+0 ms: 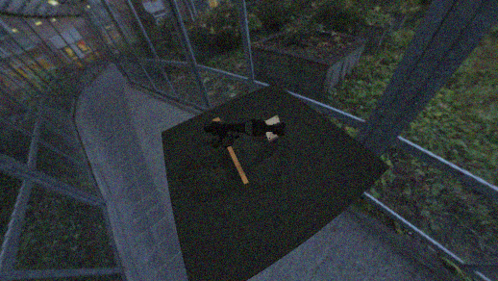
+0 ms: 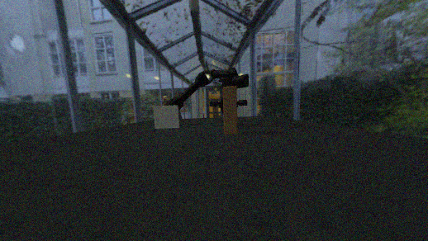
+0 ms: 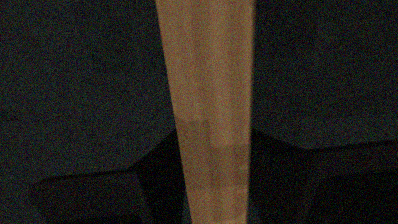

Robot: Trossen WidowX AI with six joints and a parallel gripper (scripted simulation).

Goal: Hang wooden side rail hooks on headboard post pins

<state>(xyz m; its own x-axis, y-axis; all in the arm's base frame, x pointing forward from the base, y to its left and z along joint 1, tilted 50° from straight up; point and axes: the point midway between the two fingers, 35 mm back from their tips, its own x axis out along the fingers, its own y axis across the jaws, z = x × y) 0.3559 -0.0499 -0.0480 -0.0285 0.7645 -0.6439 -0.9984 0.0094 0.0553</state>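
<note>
Right now my gripper tip is 140 mm to the left of the headboard post and 40 mm below it.
</note>
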